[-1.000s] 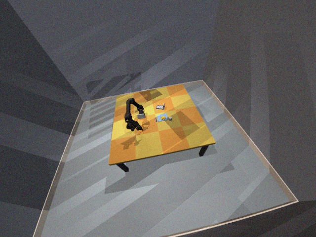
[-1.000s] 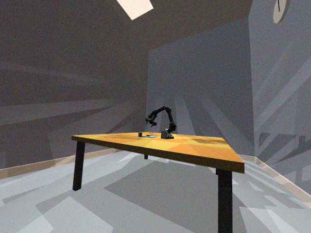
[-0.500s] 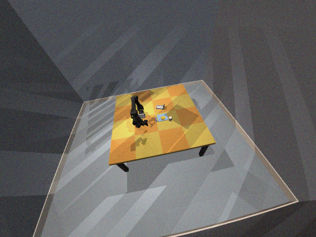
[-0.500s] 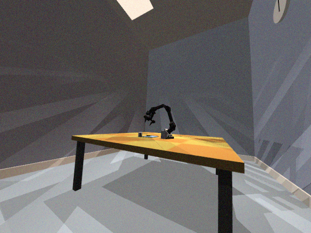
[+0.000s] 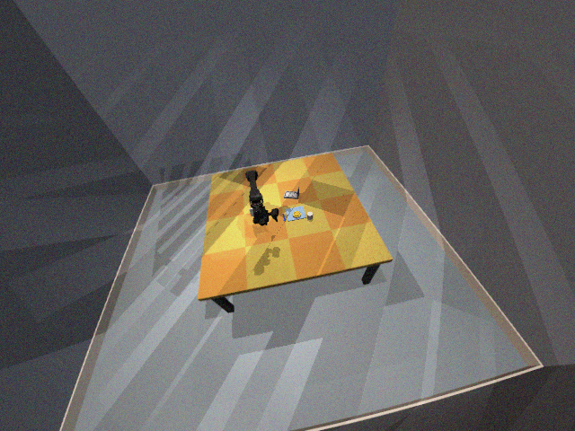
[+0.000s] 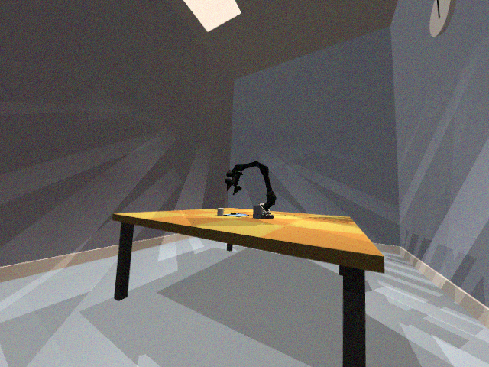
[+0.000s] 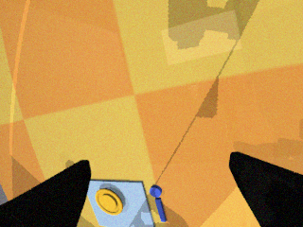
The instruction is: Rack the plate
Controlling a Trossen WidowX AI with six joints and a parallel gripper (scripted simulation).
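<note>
My gripper tip is 190 mm short of the yellow plate, 180 mm to the right of it and 150 mm above it. From my gripper tip the other things lie so: blue spoon (90 mm ahead, 170 mm to the left, 170 mm below); then light blue mat (180 mm ahead, 200 mm to the left, 170 mm below); then white cup (290 mm ahead, 130 mm to the left, 140 mm below).
</note>
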